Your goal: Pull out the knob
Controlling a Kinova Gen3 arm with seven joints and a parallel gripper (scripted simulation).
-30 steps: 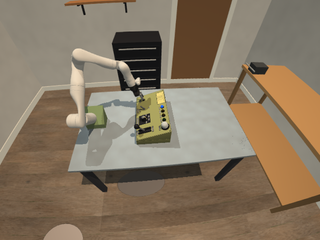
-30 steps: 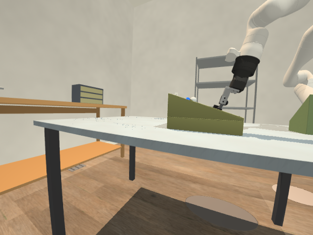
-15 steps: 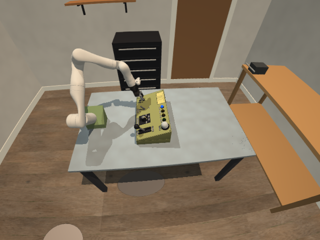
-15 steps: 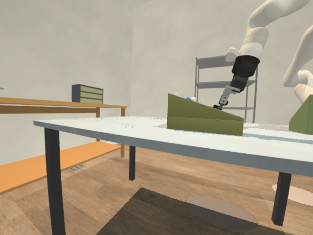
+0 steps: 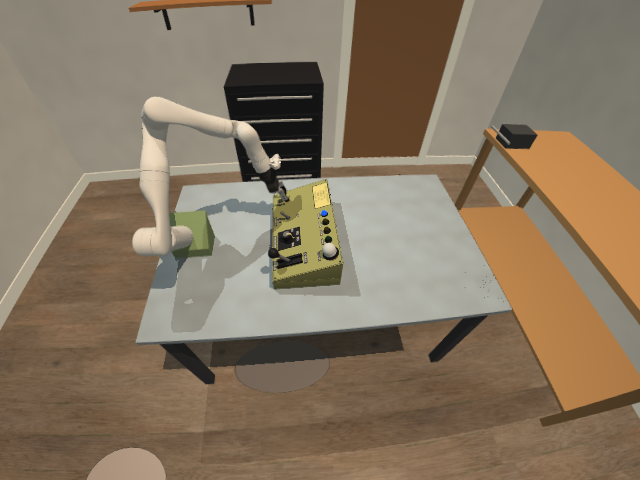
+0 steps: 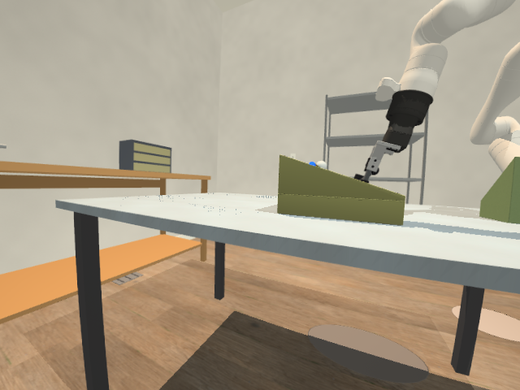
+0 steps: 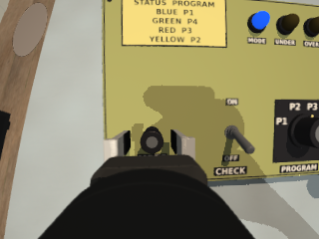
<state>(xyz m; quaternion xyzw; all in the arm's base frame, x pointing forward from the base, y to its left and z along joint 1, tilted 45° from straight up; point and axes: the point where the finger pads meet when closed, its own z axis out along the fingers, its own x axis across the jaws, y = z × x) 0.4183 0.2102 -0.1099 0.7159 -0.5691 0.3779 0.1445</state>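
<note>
Now: the black mode knob 1 cm below my hand. Round my hand: olive console (5 cm ahead, 18 cm to the right, 4 cm below); then check toggle (1 cm ahead, 12 cm to the right, 3 cm below); then program dial (4 cm ahead, 24 cm to the right, 2 cm below).
</note>
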